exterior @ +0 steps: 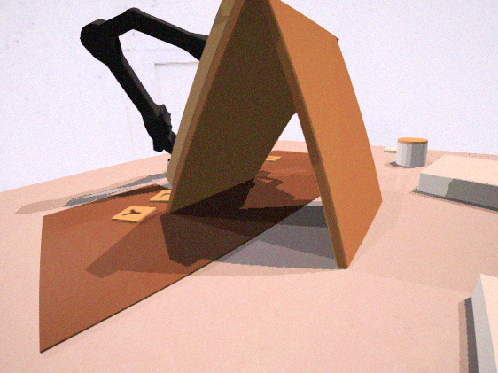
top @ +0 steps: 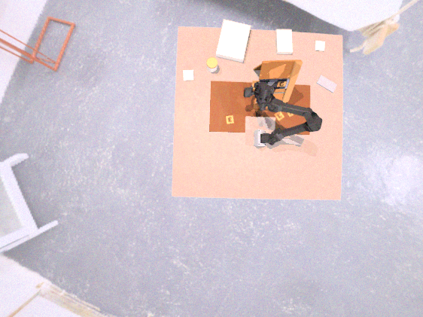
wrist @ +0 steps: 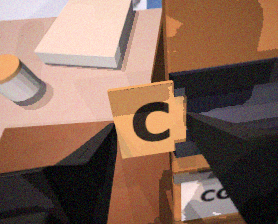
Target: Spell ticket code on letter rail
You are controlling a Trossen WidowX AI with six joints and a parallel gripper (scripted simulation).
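Right now the white ticket is 9 cm below my gripper tip, 7 cm to the right of it and 6 cm behind it. The rest, counted from my gripper tip: large white box: 39 cm ahead, 15 cm below, 13 cm to the left; brown mat: 17 cm below, 14 cm behind, 8 cm to the right; capped canister: 29 cm to the left, 20 cm ahead, 14 cm below.
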